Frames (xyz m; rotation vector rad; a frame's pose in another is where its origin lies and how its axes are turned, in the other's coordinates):
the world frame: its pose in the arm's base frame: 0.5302 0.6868 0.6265 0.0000 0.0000 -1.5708
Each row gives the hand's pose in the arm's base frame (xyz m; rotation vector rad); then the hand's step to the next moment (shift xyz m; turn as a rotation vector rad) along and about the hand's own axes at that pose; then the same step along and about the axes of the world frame.
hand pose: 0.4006 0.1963 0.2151 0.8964 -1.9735 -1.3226
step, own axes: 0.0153 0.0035 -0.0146 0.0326 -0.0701 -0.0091
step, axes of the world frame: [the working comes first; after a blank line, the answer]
step, axes of the arm's base frame: 0.0015 -0.0191 0.0097 0.0020 -0.0503 -0.0594

0.0191 0.0015 0.0097 0.0503 0.0020 -0.0594
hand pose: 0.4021 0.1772 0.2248 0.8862 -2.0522 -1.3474
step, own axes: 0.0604 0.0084 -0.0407 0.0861 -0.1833 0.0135
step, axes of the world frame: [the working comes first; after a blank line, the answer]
step, axes of the arm's base frame: -0.0116 -0.0672 0.0270 -0.0224 -0.1104 -0.1688

0.0672 -0.0116 0.0270 0.1104 -0.0224 -0.1688
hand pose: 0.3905 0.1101 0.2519 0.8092 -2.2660 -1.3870
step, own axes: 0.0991 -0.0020 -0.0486 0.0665 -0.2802 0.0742
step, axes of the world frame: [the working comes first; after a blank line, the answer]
step, axes of the arm's base frame: -0.0480 -0.0972 0.0211 -0.0147 -0.0906 -0.2829

0.0972 -0.0480 0.0211 0.0906 -0.0147 -0.2829
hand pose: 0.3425 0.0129 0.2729 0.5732 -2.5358 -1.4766
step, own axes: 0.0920 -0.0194 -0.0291 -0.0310 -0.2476 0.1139
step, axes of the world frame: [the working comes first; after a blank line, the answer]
step, axes of the arm's base frame: -0.0702 -0.0686 -0.0076 0.0539 -0.0055 -0.2689

0.0686 -0.0702 -0.0076 0.0055 0.0539 -0.2689
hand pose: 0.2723 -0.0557 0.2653 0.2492 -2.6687 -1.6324
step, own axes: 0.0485 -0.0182 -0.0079 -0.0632 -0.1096 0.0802
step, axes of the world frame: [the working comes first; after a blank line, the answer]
step, axes of the arm's base frame: -0.0448 -0.0217 -0.0164 0.0702 0.0307 -0.1287

0.0217 -0.0448 -0.0164 -0.0307 0.0702 -0.1287
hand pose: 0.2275 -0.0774 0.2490 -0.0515 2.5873 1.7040
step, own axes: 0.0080 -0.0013 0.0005 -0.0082 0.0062 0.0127
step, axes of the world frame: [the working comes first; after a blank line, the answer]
step, axes of the arm's base frame: -0.0079 -0.0001 -0.0018 0.0081 0.0141 0.0011

0.0001 -0.0079 -0.0018 -0.0141 0.0081 0.0011
